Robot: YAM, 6 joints.
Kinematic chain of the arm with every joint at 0, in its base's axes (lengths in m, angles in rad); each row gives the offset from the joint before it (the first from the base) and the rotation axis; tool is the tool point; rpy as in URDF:
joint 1: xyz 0 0 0.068 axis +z
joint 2: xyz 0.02 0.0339 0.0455 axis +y
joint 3: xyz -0.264 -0.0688 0 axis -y
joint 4: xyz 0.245 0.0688 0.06 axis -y
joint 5: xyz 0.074 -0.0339 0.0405 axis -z
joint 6: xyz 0.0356 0 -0.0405 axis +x
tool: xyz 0 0 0 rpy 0 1.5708 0
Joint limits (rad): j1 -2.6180..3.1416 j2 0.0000..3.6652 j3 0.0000..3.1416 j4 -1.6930..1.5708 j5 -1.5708..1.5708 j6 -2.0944..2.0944
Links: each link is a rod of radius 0.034 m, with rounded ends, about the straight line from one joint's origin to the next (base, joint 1, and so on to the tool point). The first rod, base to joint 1, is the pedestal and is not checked.
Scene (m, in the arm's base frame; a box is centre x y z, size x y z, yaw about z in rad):
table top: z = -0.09
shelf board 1: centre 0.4 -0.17 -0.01 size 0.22 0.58 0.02 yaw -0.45
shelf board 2: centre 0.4 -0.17 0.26 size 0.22 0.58 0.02 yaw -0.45
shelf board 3: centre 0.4 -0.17 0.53 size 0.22 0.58 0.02 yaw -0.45
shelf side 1: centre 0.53 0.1 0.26 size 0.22 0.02 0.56 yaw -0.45
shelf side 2: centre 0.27 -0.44 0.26 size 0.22 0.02 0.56 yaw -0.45
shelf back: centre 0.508 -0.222 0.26 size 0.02 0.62 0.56 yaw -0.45
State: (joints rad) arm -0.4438 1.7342 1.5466 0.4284 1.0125 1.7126
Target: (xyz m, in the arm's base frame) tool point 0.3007 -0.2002 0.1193
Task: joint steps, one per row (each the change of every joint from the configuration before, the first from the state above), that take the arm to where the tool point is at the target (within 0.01 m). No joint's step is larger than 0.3 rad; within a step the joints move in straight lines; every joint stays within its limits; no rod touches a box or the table.
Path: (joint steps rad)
1: -0.1402 -0.2517 -0.2243 -0.0471 0.0182 0.0636
2: -0.1401 -0.2517 -0.2244 -0.0471 0.0181 0.0637
3: -0.1402 -0.2517 -0.2243 -0.0471 0.0182 0.0636
4: -0.1401 -0.2517 -0.2244 -0.0470 0.0181 0.0636
5: -0.1402 -0.2517 -0.2243 -0.0471 0.0182 0.0637
6: -0.1402 -0.2517 -0.2244 -0.0471 0.0181 0.0636
7: 0.1525 0.2657 0.0565 -0.0045 0.0040 -0.0764
8: 0.1524 0.2658 0.0565 -0.0045 0.0040 -0.0763
9: 0.1525 0.2657 0.0564 -0.0044 0.0040 -0.0764
10: 0.1525 0.2658 0.0565 -0.0045 0.0040 -0.0763
11: 0.1524 0.2657 0.0564 -0.0045 0.0039 -0.0764
12: 0.0102 0.1913 0.2158 0.0687 -0.0489 0.0000
13: 0.0102 0.1913 0.2158 0.0687 -0.0490 0.0000

